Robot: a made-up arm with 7 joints.
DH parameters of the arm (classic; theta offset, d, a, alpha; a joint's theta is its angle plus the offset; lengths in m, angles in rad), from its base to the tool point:
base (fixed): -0.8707 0 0.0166 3.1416
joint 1: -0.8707 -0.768 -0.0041 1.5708
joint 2: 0 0.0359 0.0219 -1.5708
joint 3: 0 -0.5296 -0.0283 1.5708
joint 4: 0 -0.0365 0.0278 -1.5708
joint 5: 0 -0.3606 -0.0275 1.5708
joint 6: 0 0.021 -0.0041 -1.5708
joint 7: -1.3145 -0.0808 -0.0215 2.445
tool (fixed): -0.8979 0.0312 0 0
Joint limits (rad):
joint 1: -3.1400..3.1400
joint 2: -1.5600..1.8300
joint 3: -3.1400..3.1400
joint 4: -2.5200..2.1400
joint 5: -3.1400..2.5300
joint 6: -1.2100..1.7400
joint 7: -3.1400..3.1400
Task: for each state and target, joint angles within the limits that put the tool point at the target. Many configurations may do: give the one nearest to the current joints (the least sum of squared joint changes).
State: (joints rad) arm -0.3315 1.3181 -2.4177 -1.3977 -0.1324 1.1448 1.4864
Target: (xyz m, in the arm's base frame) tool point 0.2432 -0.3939 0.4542
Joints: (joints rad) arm 0.2461 1.6713 -2.2465 -2.1265 -0.2289 0.9749 1.4659
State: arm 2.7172 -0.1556 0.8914 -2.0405 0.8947 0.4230 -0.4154
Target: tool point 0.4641 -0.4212 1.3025
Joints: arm 3.0446 -0.3079 1.1052 -1.3978 0.8968 0.4307 -0.3793
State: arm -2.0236 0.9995 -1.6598 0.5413 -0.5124 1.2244 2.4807
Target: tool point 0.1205 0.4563 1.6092
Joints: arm -1.3241 0.5262 -1.6797 -0.0721 -0.5679 0.6898 2.3305
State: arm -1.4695 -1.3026 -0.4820 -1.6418 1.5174 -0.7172 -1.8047
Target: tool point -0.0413 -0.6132 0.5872
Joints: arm -1.3085 -1.1027 -0.4144 -1.8072 1.4827 -0.7671 -1.7852
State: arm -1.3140 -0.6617 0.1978 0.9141 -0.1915 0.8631 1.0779
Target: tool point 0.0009 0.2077 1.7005
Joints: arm -1.4539 -0.0048 -0.0010 0.4632 -0.2144 0.6150 1.0552
